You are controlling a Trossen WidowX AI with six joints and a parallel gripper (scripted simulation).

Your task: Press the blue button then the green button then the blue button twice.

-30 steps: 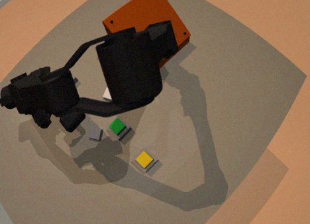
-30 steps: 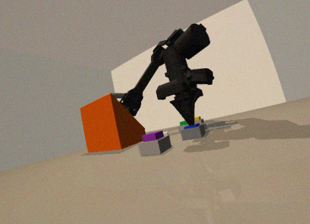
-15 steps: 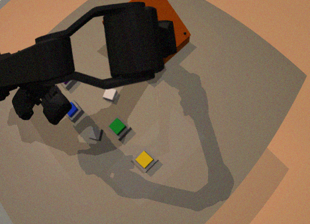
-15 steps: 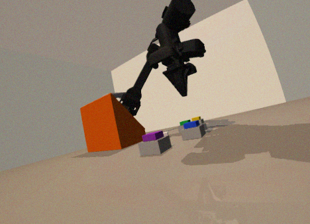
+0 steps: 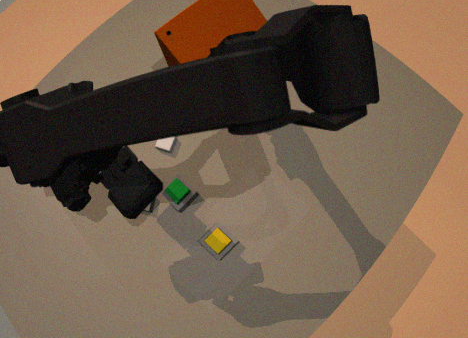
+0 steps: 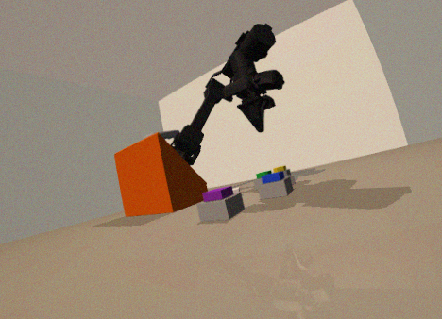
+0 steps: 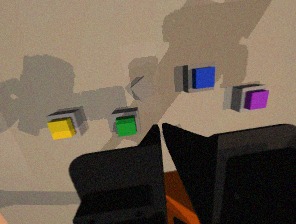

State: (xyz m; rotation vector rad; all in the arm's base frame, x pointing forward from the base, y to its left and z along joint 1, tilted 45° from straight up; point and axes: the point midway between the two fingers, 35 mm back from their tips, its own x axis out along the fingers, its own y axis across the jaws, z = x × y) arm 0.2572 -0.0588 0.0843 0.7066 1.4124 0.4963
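Right now the green button is 100 mm below my gripper tip, 50 mm to the left of it and 30 mm behind it. Round my gripper tip: small grey block 120 mm below, 20 mm ahead, 10 mm to the left; then blue button 100 mm to the right, 100 mm below, 20 mm ahead; then yellow button 160 mm to the left, 100 mm below, 10 mm behind.
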